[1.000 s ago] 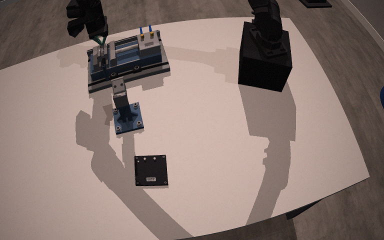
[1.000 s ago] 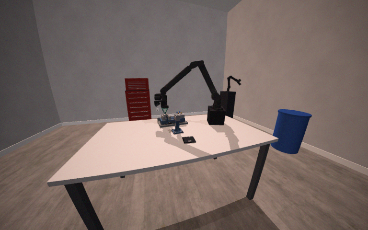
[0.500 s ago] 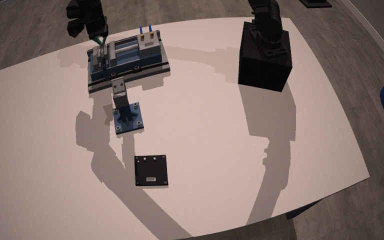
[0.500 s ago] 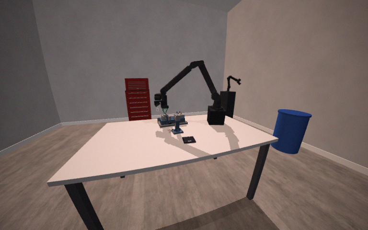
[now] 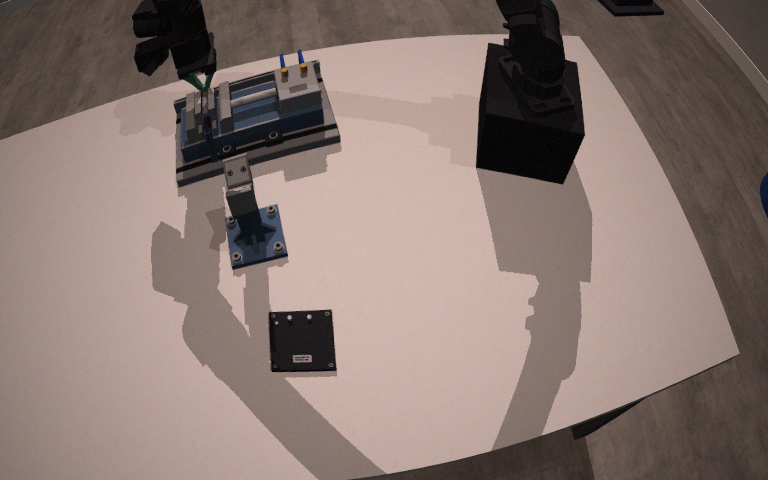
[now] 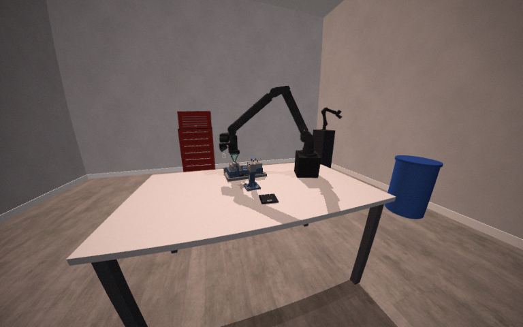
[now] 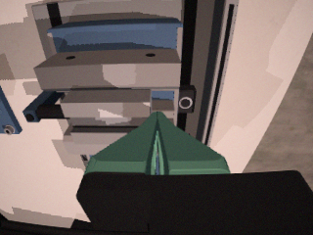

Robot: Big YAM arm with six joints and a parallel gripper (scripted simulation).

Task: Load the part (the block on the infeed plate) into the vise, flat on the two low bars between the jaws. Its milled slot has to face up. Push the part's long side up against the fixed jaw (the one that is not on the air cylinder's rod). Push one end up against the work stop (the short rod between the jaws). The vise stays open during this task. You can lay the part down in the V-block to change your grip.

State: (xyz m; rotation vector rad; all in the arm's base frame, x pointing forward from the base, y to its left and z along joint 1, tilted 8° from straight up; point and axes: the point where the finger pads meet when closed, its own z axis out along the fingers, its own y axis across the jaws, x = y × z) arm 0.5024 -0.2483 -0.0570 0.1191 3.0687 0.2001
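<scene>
Right now my hand is 30 mm to the right of the part and 10 mm above it. From my hand the other things lie so: fixed jaw: 30 mm to the left, 30 mm below, 30 mm ahead; moving jaw: 40 mm to the left, 30 mm below, 30 mm behind; dark short rod: 80 mm to the left, 20 mm below.
</scene>
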